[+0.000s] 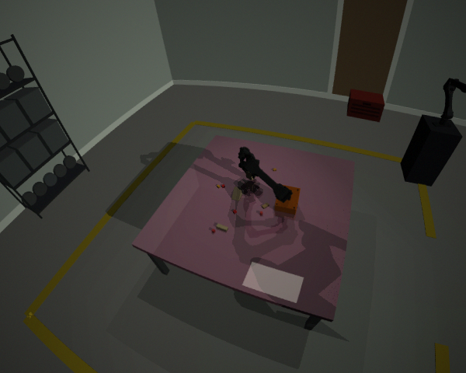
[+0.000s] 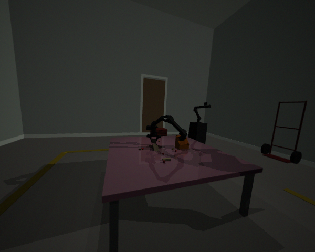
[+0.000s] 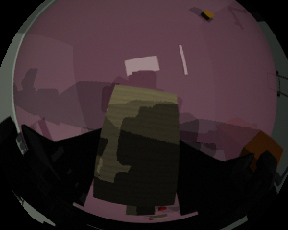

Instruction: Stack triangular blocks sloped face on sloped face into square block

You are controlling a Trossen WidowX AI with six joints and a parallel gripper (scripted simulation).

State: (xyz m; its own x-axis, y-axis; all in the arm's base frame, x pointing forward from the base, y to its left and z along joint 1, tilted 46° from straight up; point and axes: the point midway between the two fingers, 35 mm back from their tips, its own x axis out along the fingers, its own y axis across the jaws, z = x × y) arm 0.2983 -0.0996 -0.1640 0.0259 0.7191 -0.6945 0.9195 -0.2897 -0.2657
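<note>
Right now the tan triangular block is 10 mm to the left of my gripper tip and 10 mm above it. The rest, counted from my gripper tip: tan bar (50 mm ahead, 470 mm to the left, 30 mm below).
</note>
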